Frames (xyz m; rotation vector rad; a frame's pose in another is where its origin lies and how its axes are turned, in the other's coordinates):
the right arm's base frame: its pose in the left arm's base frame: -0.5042 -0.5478 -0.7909 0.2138 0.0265 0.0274
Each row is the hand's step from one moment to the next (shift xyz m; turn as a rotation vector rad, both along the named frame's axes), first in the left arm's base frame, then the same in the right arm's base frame.
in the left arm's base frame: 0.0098 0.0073 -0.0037 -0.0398 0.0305 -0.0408
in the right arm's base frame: 0.0101 0.0061 -0.0049 -0.0379 0.0221 -0.0475
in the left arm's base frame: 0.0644 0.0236 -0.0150 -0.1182 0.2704 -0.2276
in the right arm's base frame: 0.0654 0.0183 -0.0178 -0.1047 0.2187 -0.2831
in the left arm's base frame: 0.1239 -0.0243 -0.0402 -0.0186 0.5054 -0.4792
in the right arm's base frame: 0.1240 -0.0353 -0.0305 0.0078 0.3923 -0.5757
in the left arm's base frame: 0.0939 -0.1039 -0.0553 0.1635 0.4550 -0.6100
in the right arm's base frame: 0.0920 -0.1155 -0.0293 0.1913 0.3109 -0.6875
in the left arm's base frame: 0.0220 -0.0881 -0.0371 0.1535 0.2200 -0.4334
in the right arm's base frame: 0.0202 -0.0945 -0.0169 0.1701 0.1191 -0.4655
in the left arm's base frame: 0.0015 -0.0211 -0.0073 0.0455 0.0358 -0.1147
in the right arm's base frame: 0.0010 -0.0222 -0.0026 0.0492 0.0095 -0.1183
